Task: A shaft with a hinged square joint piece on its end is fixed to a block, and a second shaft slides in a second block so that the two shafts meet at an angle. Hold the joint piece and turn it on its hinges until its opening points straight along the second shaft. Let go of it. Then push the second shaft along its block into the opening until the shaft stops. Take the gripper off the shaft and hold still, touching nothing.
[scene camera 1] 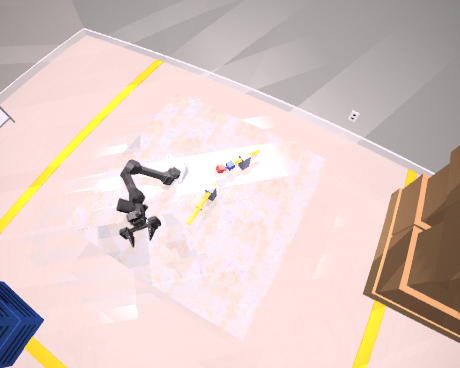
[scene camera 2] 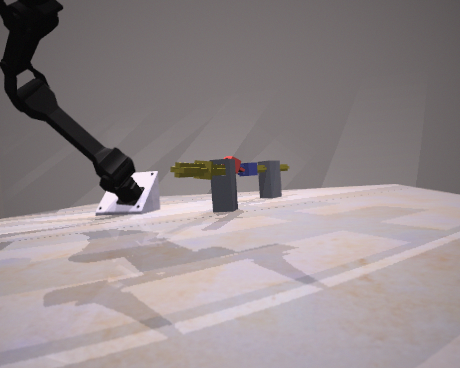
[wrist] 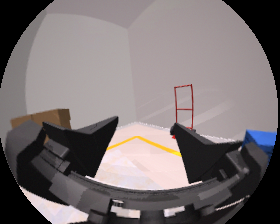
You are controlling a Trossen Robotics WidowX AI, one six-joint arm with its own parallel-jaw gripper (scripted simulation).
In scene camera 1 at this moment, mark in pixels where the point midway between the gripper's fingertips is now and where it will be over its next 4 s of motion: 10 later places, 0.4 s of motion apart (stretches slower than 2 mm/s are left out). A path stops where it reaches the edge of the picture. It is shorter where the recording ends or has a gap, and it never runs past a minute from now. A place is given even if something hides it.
The gripper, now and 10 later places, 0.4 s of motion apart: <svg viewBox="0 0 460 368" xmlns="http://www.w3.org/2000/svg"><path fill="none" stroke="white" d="M141 244L154 244L180 240L204 226L221 207L226 187L220 173L211 167L207 165L207 168L207 170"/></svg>
